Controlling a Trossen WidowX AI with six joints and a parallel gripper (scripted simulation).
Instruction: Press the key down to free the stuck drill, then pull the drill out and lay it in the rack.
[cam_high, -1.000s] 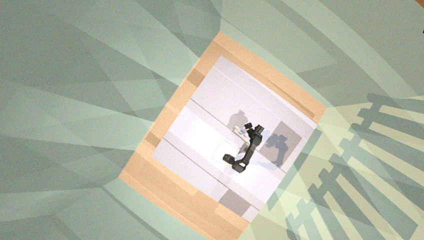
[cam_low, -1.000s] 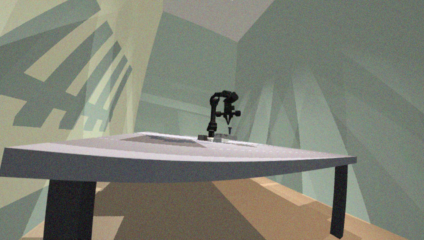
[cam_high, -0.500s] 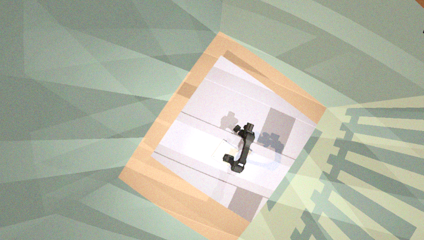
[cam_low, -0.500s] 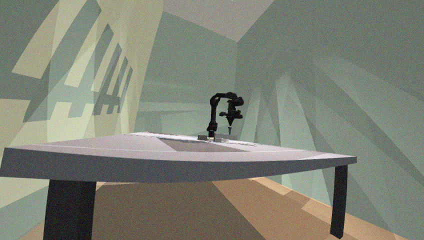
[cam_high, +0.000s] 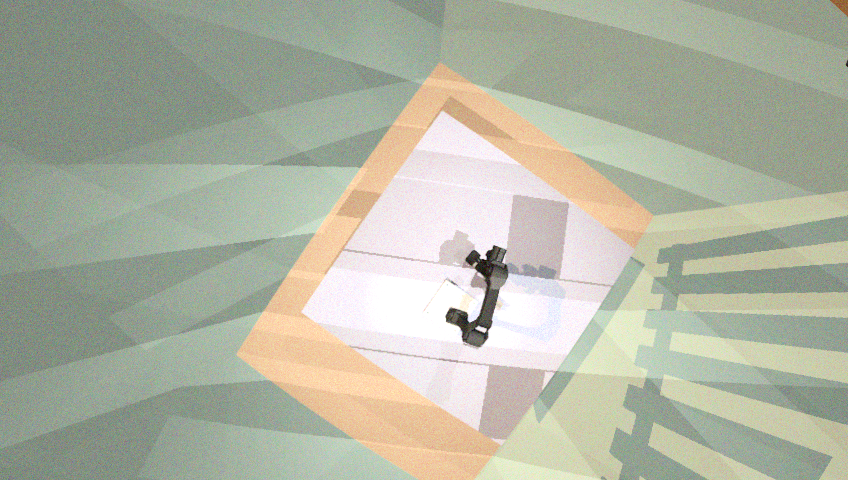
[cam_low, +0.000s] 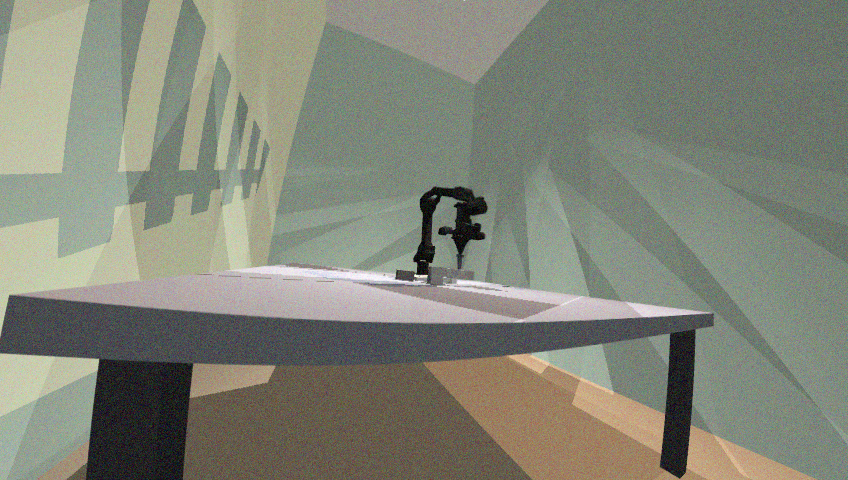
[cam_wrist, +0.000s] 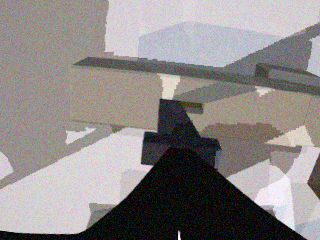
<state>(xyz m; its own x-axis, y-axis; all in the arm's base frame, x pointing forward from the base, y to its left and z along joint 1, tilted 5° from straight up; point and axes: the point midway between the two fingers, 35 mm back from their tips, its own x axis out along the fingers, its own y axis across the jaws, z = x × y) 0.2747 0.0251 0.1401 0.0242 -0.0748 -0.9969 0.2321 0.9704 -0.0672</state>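
My gripper tip is 3 cm above the key. Round my gripper tip: dark block (18 cm to the right, 12 cm behind, 11 cm below); drill (8 cm below, 5 cm to the right, 1 cm behind).
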